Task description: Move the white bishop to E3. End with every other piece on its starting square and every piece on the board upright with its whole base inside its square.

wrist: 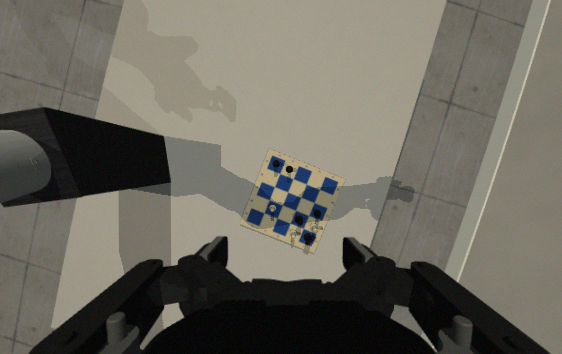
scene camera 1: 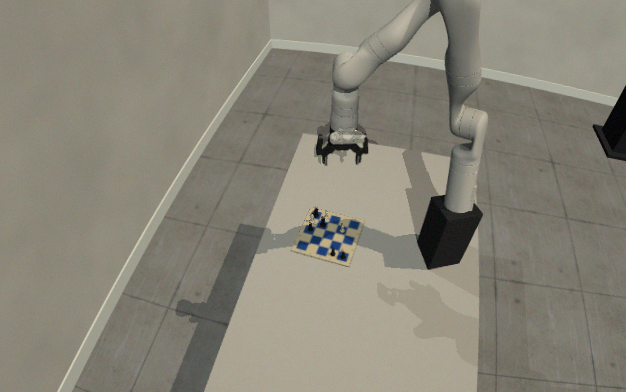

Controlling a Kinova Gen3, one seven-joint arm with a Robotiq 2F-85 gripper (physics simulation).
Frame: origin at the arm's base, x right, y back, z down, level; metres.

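Seen in the pictures: gripper, fingertip midpoint: (wrist: 285, 249) (scene camera 1: 341, 163); arm's base at its link origin: (wrist: 18, 162) (scene camera 1: 457, 204).
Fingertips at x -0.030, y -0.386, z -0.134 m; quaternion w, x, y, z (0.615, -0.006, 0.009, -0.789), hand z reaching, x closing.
Observation:
Offsets run from my fingertips to a thing's middle.
A small blue and cream chessboard (scene camera 1: 295, 250) (wrist: 243, 223) lies on the pale table top. Its pieces look upright, but are too small to tell their kinds, so I cannot tell which is the white bishop. One white piece {dx +0.058, dy +0.014, dz +0.381 m} (scene camera 1: 342, 228) (wrist: 272, 208) stands apart on a blue square. A second white piece {dx +0.080, dy -0.106, dz +0.375 m} (scene camera 1: 312, 219) (wrist: 314, 227) and a third white piece {dx +0.111, dy -0.056, dz +0.381 m} (scene camera 1: 325, 215) (wrist: 293, 233) stand close among black pieces near one corner. My gripper (scene camera 1: 341, 161) (wrist: 285, 249) is open and empty, high up, beyond the board in the scene view.
Near the crowded corner stand several black pieces, one of them a black piece {dx +0.070, dy -0.063, dz +0.380 m} (scene camera 1: 323, 223) (wrist: 299, 220). Two more, a black piece {dx -0.054, dy -0.003, dz +0.381 m} (scene camera 1: 333, 252) (wrist: 289, 169) and a black piece {dx -0.060, dy +0.035, dz +0.381 m} (scene camera 1: 343, 255) (wrist: 276, 163), stand at another corner. The black robot pedestal (scene camera 1: 445, 240) (wrist: 115, 155) stands beside the board.

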